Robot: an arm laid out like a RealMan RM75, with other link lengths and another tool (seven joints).
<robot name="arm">
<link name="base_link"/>
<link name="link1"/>
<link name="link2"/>
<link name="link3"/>
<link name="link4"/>
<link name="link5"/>
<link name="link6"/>
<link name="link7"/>
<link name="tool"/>
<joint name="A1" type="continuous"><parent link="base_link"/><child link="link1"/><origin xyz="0.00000 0.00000 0.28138" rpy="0.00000 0.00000 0.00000"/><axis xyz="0 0 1"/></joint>
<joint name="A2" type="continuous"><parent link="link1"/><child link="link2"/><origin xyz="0.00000 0.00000 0.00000" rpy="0.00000 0.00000 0.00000"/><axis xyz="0 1 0"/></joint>
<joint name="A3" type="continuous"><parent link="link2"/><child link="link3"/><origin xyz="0.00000 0.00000 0.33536" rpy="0.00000 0.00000 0.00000"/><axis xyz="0 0 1"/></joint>
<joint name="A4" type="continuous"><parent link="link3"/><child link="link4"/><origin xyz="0.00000 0.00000 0.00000" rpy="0.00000 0.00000 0.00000"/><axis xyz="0 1 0"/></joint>
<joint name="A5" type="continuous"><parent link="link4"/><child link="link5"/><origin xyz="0.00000 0.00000 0.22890" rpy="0.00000 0.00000 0.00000"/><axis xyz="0 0 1"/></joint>
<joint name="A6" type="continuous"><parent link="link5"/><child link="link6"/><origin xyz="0.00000 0.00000 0.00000" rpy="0.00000 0.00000 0.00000"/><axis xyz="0 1 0"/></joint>
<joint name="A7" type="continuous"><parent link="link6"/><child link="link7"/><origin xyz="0.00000 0.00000 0.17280" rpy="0.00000 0.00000 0.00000"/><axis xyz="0 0 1"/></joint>
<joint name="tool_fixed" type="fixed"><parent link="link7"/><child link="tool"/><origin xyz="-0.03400 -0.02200 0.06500" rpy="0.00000 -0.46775 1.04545"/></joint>
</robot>
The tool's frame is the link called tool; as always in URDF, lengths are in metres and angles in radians. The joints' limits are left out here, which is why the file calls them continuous.
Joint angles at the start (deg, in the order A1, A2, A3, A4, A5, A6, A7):
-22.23, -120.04, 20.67, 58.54, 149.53, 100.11, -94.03
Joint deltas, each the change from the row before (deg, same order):
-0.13, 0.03, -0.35, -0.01, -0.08, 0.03, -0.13
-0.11, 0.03, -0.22, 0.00, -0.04, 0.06, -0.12
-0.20, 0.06, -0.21, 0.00, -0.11, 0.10, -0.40
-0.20, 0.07, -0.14, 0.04, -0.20, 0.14, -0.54
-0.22, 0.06, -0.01, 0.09, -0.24, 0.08, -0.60
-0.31, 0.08, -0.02, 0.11, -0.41, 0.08, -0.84
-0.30, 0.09, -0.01, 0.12, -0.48, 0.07, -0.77
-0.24, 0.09, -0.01, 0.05, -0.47, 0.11, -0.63
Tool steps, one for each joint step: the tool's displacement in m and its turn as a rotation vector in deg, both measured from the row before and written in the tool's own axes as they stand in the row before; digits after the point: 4 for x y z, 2 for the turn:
0.0000, -0.0014, -0.0004, 0.21, 0.09, -0.34
0.0002, -0.0011, -0.0004, 0.11, 0.08, -0.21
0.0007, -0.0019, -0.0006, 0.07, 0.15, -0.38
0.0010, -0.0022, -0.0008, 0.06, 0.19, -0.44
0.0012, -0.0027, -0.0008, 0.07, 0.15, -0.37
0.0019, -0.0041, -0.0010, 0.17, 0.25, -0.54
0.0019, -0.0043, -0.0011, 0.26, 0.27, -0.48
0.0019, -0.0035, -0.0010, 0.21, 0.33, -0.41

